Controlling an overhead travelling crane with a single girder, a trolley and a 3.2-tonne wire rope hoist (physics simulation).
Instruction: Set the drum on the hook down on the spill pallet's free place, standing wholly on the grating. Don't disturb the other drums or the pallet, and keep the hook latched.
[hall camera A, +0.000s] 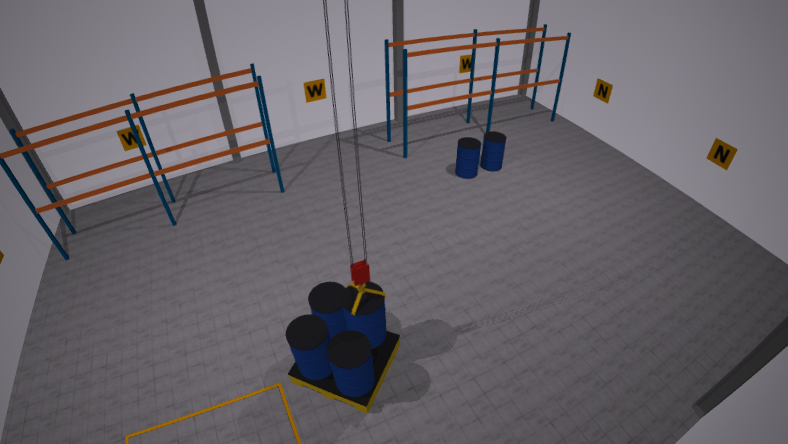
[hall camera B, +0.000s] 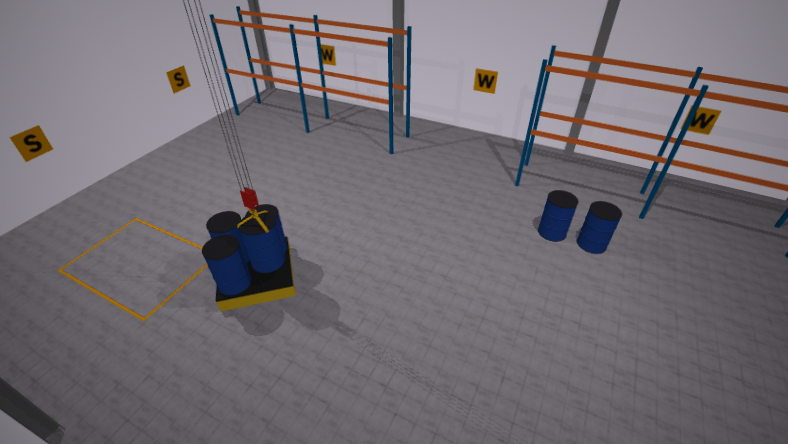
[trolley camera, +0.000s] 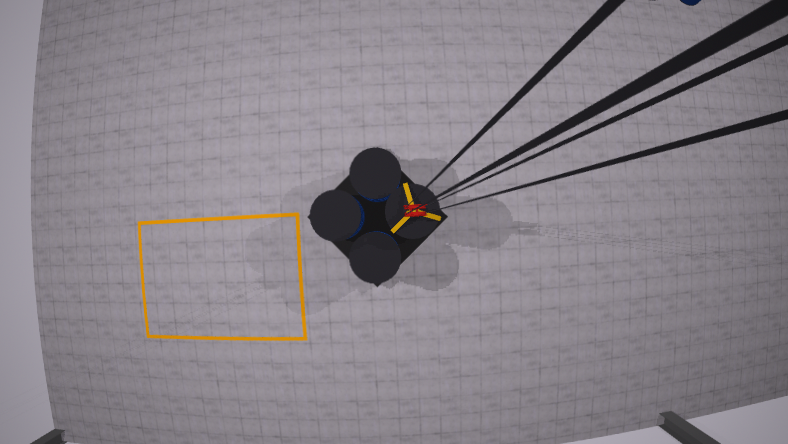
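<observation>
The hooked blue drum (hall camera A: 368, 325) (hall camera B: 264, 248) (trolley camera: 421, 228) hangs upright over the spill pallet's right corner in the trolley view. Its lid looks slightly larger than the others there, so its base seems a little above the grating; the gap is unclear. My gripper (hall camera A: 361, 289) (hall camera B: 254, 212) (trolley camera: 414, 210), a yellow three-legged lifter under the red hook block, is shut on this drum. The yellow-rimmed spill pallet (hall camera A: 330, 394) (hall camera B: 256, 298) (trolley camera: 377, 212) bears three upright drums, one (hall camera A: 307, 333) (trolley camera: 335, 215) opposite, two (trolley camera: 374, 172) (trolley camera: 374, 259) close beside the hooked drum. The latch is too small to see.
A yellow floor outline (hall camera A: 204, 410) (hall camera B: 102, 294) (trolley camera: 218, 218) lies beside the pallet. Two more blue drums (hall camera A: 467, 159) (hall camera A: 493, 151) (hall camera B: 558, 217) (hall camera B: 599, 228) stand far off, near one of two racks (hall camera A: 405, 104) (hall camera A: 271, 137) along the W wall.
</observation>
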